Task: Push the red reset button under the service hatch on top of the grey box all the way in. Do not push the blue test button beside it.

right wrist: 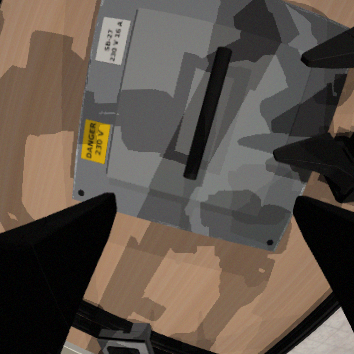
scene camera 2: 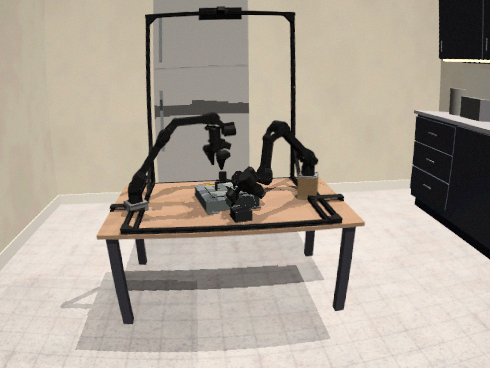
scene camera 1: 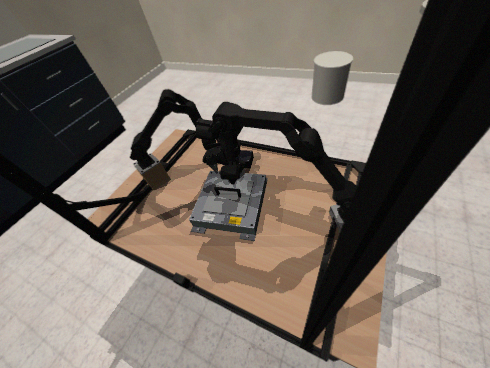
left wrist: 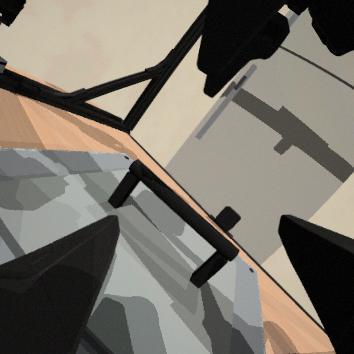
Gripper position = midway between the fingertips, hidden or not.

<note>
In view: the left gripper [left wrist: 199,223], the right gripper [scene camera 1: 233,175] and a grey box [left wrist: 29,163].
The left gripper shows as well in the right wrist view [right wrist: 286,116]. The right gripper also shows in the right wrist view [right wrist: 206,203] and in the left wrist view [left wrist: 206,87].
</note>
